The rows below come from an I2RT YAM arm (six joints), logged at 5 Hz.
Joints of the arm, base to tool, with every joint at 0 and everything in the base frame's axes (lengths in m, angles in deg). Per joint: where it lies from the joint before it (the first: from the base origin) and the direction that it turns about. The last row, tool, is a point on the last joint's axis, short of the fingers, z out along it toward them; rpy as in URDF.
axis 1: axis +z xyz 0 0 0.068
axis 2: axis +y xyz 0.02 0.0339 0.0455
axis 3: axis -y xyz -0.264 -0.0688 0
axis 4: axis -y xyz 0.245 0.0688 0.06
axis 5: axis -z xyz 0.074 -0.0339 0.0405
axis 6: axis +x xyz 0.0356 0 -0.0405
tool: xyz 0 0 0 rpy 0 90 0
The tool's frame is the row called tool.
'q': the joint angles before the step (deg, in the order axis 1, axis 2, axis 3, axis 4, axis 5, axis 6). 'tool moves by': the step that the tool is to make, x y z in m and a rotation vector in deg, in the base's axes. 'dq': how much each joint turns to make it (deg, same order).
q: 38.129 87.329 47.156 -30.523 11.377 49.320
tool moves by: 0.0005 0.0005 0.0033 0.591 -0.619 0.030
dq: 0.007 -0.485 0.243 0.123 -0.086 0.006
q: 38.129 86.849 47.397 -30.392 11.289 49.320
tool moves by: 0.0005 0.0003 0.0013 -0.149 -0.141 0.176
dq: 0.002 -0.028 0.286 -0.248 0.132 -0.239
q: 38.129 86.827 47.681 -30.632 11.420 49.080
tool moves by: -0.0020 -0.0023 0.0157 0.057 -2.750 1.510
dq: 0.005 -3.066 0.630 -1.074 0.986 -2.050
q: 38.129 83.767 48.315 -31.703 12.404 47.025
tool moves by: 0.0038 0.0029 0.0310 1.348 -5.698 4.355
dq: 0.025 -3.368 3.277 -0.220 0.307 -5.090
